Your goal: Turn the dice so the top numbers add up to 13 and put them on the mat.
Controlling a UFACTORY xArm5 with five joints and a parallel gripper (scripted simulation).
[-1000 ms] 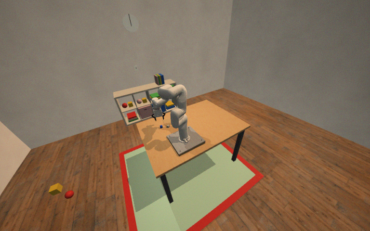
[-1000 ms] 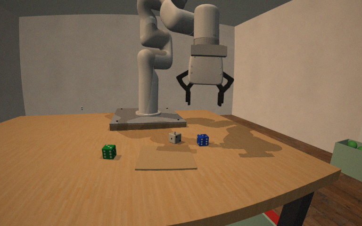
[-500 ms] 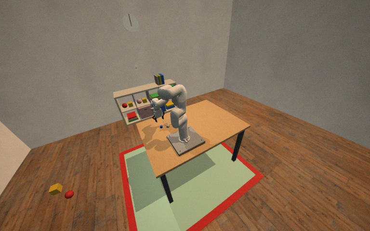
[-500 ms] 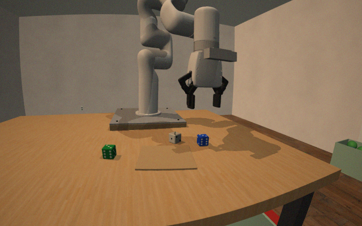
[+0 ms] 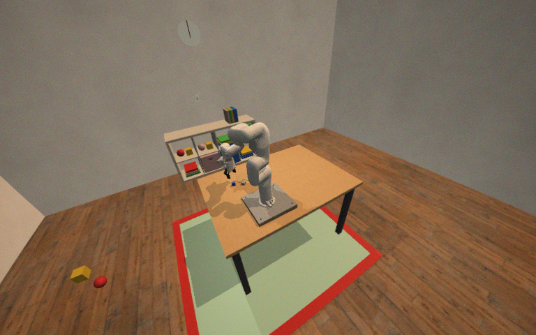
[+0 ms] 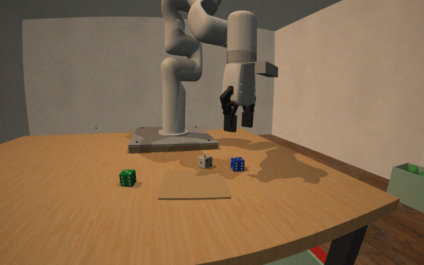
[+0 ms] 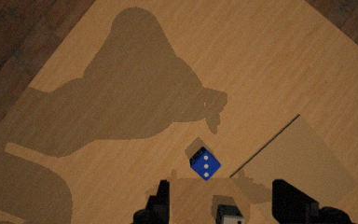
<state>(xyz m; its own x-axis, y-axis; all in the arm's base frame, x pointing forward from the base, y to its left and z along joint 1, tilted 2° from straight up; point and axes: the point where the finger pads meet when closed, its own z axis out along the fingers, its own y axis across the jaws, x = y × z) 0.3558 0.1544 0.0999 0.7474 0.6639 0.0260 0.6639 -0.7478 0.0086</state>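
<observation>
My hand is 100 mm above the blue die. The rest, counted from my hand: green die: 270 mm to the right, 100 mm below, 50 mm ahead; then white die: 100 mm below, 80 mm to the right, 40 mm behind; then tan mat: 130 mm to the right, 120 mm below, 70 mm ahead.
</observation>
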